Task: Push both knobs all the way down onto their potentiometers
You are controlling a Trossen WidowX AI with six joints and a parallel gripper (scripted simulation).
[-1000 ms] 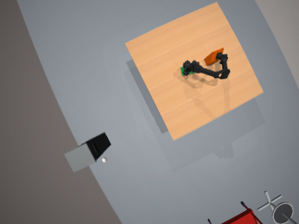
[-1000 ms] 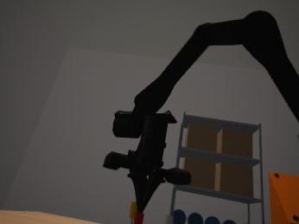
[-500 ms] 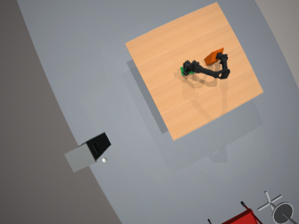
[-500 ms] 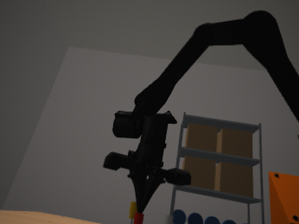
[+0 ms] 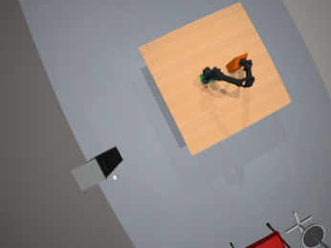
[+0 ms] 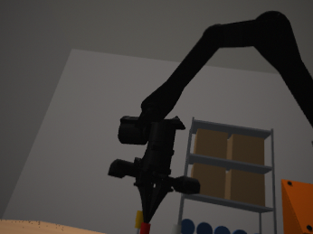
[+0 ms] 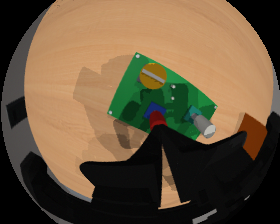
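Now: the red knob 2 cm below my gripper tip. The rest, counted from my gripper tip: yellow knob (4 cm to the right, 2 cm ahead, 1 cm above).
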